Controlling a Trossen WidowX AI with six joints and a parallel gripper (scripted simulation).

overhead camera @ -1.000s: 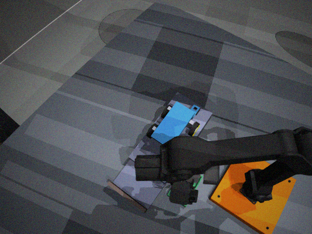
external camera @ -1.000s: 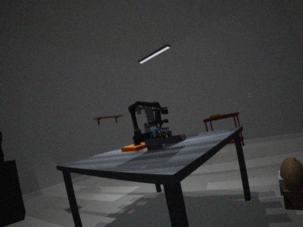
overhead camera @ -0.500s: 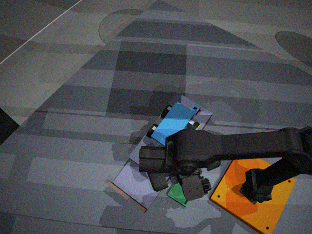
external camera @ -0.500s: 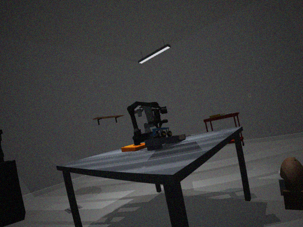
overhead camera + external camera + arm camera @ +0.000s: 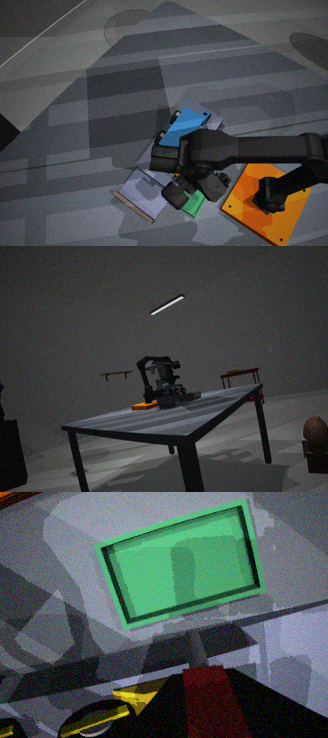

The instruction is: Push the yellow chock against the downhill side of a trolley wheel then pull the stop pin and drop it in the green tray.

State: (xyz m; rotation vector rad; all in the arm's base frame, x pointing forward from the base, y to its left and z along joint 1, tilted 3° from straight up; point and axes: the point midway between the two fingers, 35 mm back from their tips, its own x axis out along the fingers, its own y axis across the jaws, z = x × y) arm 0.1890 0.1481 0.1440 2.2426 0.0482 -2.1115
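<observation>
The yellow chock lies 5 cm ahead of my gripper tip, 1 cm to the right of it and 5 cm below it. From my gripper tip the other things lie so: lilac ramp (12 cm ahead, 9 cm to the right, 9 cm below); blue trolley (12 cm ahead, 9 cm to the right, 2 cm below); red-headed stop pin (right at my gripper tip).
</observation>
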